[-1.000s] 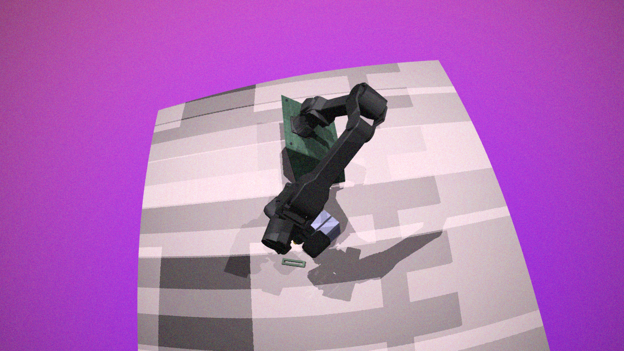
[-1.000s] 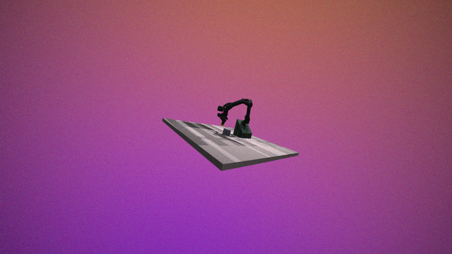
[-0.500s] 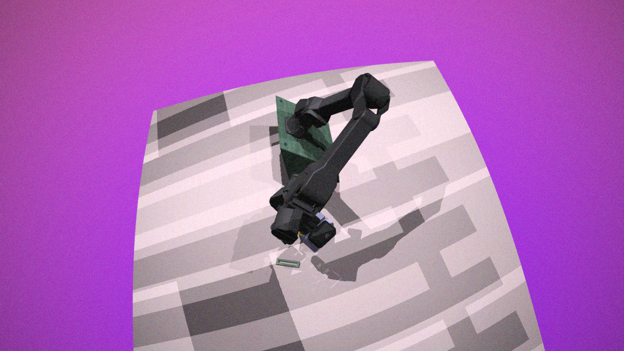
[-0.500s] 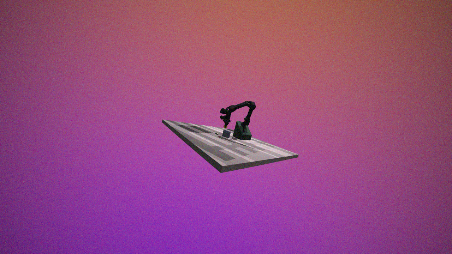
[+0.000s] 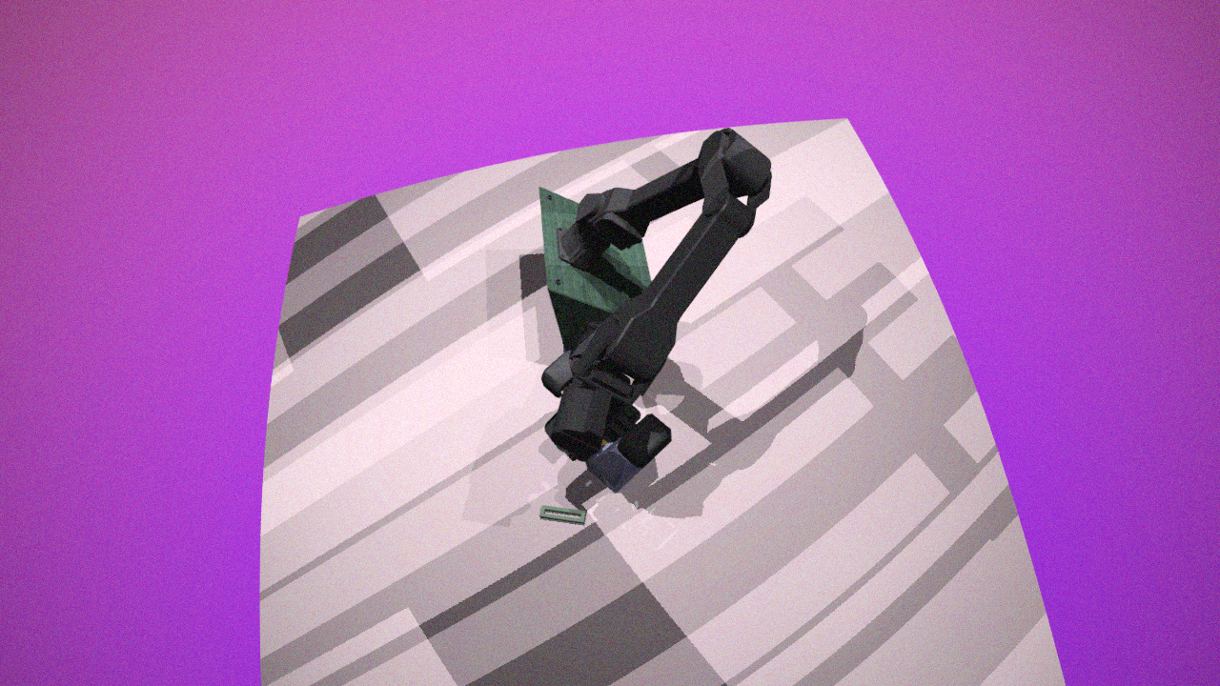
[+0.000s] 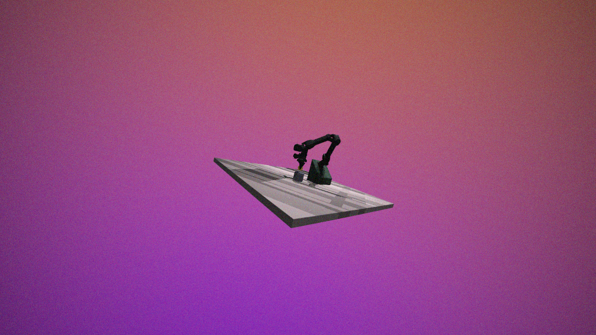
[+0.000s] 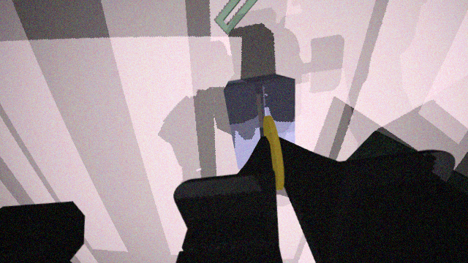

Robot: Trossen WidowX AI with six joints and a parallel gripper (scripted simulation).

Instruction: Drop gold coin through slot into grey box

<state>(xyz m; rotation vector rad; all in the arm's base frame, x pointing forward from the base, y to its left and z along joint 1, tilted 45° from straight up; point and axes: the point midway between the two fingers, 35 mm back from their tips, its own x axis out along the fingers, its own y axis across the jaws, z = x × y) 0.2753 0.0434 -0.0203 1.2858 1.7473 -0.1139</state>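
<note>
Now: the gold coin 1 cm above my gripper tip.
</note>
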